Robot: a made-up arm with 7 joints.
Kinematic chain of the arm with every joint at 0, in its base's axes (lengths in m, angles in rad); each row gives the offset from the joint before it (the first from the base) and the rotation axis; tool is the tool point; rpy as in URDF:
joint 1: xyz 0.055 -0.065 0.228 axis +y
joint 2: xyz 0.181 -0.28 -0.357 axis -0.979 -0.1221 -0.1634
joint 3: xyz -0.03 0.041 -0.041 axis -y
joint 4: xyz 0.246 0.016 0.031 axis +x
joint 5: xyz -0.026 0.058 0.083 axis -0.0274 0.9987 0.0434
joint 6: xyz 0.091 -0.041 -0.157 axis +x
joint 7: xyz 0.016 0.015 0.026 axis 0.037 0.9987 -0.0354
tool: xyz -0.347 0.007 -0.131 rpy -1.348 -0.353 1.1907
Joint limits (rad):
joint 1: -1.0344..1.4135
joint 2: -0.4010..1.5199
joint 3: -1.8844..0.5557
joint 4: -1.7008..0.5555
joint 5: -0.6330..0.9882
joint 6: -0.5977..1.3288
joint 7: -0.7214..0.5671
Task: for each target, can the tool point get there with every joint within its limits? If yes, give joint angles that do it. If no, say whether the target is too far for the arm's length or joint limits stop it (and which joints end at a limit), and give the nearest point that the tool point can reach.
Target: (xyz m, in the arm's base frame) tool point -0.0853 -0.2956 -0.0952
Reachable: yes | joints 0.5779 0.6666 -0.8391 -0.9688 0.5391 -0.0884 -0.1035
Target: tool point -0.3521 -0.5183 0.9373
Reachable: no: joint limits stop it (at a limit: joint 1, joint 2, joint 3, joint 7) | nearest point -0.3648 -0.5734 0.4199 | short by 0.520 m
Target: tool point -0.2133 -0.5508 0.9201
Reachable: no: joint limits stop it (at a limit: joint 1, joint 2, joint 3, joint 7) | nearest point -0.3056 -0.5868 0.4150 | short by 0.515 m
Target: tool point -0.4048 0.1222 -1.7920
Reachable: no: too far | nearest point -0.1589 -0.1891 -0.7115 | short by 1.151 m
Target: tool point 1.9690 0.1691 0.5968
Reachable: no: too far | nearest point 0.9832 -0.1655 0.3031 | short by 1.082 m
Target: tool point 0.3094 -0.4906 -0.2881
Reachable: yes | joints 0.0372 0.9906 0.2164 -0.2848 -0.4108 0.2574 0.1365
